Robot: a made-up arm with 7 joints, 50 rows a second.
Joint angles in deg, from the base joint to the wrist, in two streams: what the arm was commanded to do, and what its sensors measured. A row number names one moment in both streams.
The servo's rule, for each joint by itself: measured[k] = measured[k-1] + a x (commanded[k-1-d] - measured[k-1]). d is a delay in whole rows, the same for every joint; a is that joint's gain. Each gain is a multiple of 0.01, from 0.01 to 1. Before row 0 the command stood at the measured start. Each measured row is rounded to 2 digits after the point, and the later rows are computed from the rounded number. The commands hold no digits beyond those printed.
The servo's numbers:
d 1
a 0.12 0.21 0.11 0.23 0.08 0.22 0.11
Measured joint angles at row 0: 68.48, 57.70, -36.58, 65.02, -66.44, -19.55, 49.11
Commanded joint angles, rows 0 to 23: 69.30, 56.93, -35.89, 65.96, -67.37, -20.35, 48.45; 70.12, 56.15, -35.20, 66.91, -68.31, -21.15, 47.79; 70.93, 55.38, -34.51, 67.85, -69.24, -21.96, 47.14; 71.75, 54.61, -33.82, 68.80, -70.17, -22.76, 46.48; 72.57, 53.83, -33.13, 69.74, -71.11, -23.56, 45.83; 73.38, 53.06, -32.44, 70.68, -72.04, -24.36, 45.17; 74.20, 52.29, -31.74, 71.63, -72.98, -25.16, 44.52; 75.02, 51.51, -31.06, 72.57, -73.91, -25.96, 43.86; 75.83, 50.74, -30.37, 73.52, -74.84, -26.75, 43.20; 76.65, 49.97, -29.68, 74.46, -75.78, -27.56, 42.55; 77.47, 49.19, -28.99, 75.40, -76.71, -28.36, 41.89; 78.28, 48.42, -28.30, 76.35, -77.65, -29.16, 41.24; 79.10, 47.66, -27.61, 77.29, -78.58, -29.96, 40.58; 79.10, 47.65, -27.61, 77.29, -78.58, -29.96, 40.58; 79.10, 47.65, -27.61, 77.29, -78.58, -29.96, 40.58; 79.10, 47.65, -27.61, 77.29, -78.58, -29.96, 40.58; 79.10, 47.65, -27.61, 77.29, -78.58, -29.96, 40.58; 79.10, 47.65, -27.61, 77.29, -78.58, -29.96, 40.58; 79.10, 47.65, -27.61, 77.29, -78.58, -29.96, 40.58; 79.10, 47.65, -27.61, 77.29, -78.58, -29.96, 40.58; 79.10, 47.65, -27.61, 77.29, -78.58, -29.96, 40.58; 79.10, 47.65, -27.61, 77.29, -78.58, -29.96, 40.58; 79.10, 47.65, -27.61, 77.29, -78.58, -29.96, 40.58; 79.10, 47.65, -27.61, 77.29, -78.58, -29.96, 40.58
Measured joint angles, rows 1 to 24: 68.48, 57.70, -36.58, 65.02, -66.44, -19.55, 49.11; 68.58, 57.54, -36.50, 65.24, -66.51, -19.73, 49.04; 68.76, 57.25, -36.36, 65.62, -66.65, -20.04, 48.90; 69.02, 56.86, -36.16, 66.13, -66.86, -20.46, 48.71; 69.35, 56.39, -35.90, 66.74, -67.12, -20.97, 48.46; 69.74, 55.85, -35.60, 67.43, -67.44, -21.54, 48.17; 70.18, 55.26, -35.25, 68.18, -67.81, -22.16, 47.84; 70.66, 54.64, -34.86, 68.97, -68.22, -22.82, 47.47; 71.18, 53.98, -34.44, 69.80, -68.68, -23.51, 47.07; 71.74, 53.30, -33.99, 70.66, -69.17, -24.22, 46.64; 72.33, 52.60, -33.52, 71.53, -69.70, -24.95, 46.19; 72.95, 51.88, -33.02, 72.42, -70.26, -25.70, 45.72; 73.59, 51.15, -32.50, 73.32, -70.85, -26.46, 45.23; 74.25, 50.42, -31.96, 74.23, -71.47, -27.23, 44.72; 74.83, 49.84, -31.48, 74.93, -72.04, -27.83, 44.26; 75.34, 49.38, -31.05, 75.47, -72.56, -28.30, 43.86; 75.79, 49.02, -30.67, 75.89, -73.04, -28.67, 43.50; 76.19, 48.73, -30.33, 76.21, -73.48, -28.95, 43.18; 76.54, 48.50, -30.03, 76.46, -73.89, -29.17, 42.89; 76.85, 48.32, -29.76, 76.65, -74.27, -29.34, 42.64; 77.12, 48.18, -29.52, 76.80, -74.61, -29.48, 42.41; 77.36, 48.07, -29.31, 76.91, -74.93, -29.59, 42.21; 77.57, 47.98, -29.12, 77.00, -75.22, -29.67, 42.03; 77.75, 47.91, -28.95, 77.07, -75.49, -29.73, 41.87
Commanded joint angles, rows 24 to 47: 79.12, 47.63, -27.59, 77.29, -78.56, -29.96, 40.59; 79.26, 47.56, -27.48, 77.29, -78.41, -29.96, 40.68; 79.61, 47.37, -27.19, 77.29, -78.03, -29.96, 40.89; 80.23, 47.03, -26.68, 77.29, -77.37, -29.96, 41.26; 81.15, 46.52, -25.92, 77.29, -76.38, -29.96, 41.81; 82.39, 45.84, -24.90, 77.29, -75.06, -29.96, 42.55; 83.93, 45.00, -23.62, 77.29, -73.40, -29.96, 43.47; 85.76, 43.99, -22.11, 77.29, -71.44, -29.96, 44.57; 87.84, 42.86, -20.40, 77.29, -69.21, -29.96, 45.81; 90.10, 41.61, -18.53, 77.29, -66.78, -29.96, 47.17; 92.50, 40.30, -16.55, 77.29, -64.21, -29.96, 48.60; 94.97, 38.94, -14.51, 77.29, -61.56, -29.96, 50.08; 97.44, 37.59, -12.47, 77.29, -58.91, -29.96, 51.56; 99.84, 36.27, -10.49, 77.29, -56.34, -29.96, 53.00; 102.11, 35.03, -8.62, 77.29, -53.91, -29.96, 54.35; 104.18, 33.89, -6.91, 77.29, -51.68, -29.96, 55.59; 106.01, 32.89, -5.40, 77.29, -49.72, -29.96, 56.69; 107.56, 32.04, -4.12, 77.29, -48.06, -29.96, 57.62; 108.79, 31.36, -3.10, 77.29, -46.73, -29.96, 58.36; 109.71, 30.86, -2.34, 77.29, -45.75, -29.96, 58.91; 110.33, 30.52, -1.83, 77.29, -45.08, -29.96, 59.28; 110.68, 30.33, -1.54, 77.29, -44.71, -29.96, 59.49; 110.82, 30.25, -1.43, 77.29, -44.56, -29.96, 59.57; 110.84, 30.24, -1.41, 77.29, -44.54, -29.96, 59.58
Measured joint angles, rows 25 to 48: 77.91, 47.86, -28.80, 77.12, -75.74, -29.78, 41.73; 78.06, 47.81, -28.67, 77.16, -75.97, -29.82, 41.60; 78.20, 47.76, -28.54, 77.19, -76.17, -29.85, 41.50; 78.37, 47.68, -28.39, 77.21, -76.32, -29.87, 41.43; 78.59, 47.54, -28.20, 77.23, -76.40, -29.89, 41.41; 78.90, 47.33, -27.95, 77.24, -76.40, -29.91, 41.45; 79.32, 47.02, -27.61, 77.25, -76.29, -29.92, 41.57; 79.87, 46.60, -27.17, 77.26, -76.06, -29.93, 41.78; 80.58, 46.05, -26.61, 77.27, -75.69, -29.94, 42.09; 81.45, 45.38, -25.93, 77.27, -75.17, -29.94, 42.50; 82.49, 44.59, -25.12, 77.27, -74.50, -29.94, 43.01; 83.69, 43.69, -24.18, 77.27, -73.68, -29.94, 43.62; 85.04, 42.69, -23.12, 77.27, -72.71, -29.94, 44.33; 86.53, 41.62, -21.95, 77.27, -71.61, -29.94, 45.13; 88.13, 40.50, -20.69, 77.27, -70.39, -29.94, 46.00; 89.81, 39.35, -19.36, 77.27, -69.07, -29.94, 46.92; 91.53, 38.20, -17.99, 77.27, -67.68, -29.94, 47.87; 93.27, 37.08, -16.61, 77.27, -66.24, -29.94, 48.84; 94.98, 36.02, -15.24, 77.27, -64.79, -29.94, 49.81; 96.64, 35.04, -13.90, 77.27, -63.35, -29.94, 50.75; 98.21, 34.16, -12.63, 77.27, -61.94, -29.94, 51.65; 99.66, 33.40, -11.44, 77.27, -60.59, -29.94, 52.49; 100.98, 32.76, -10.35, 77.27, -59.32, -29.94, 53.26; 102.16, 32.23, -9.37, 77.27, -58.14, -29.94, 53.95
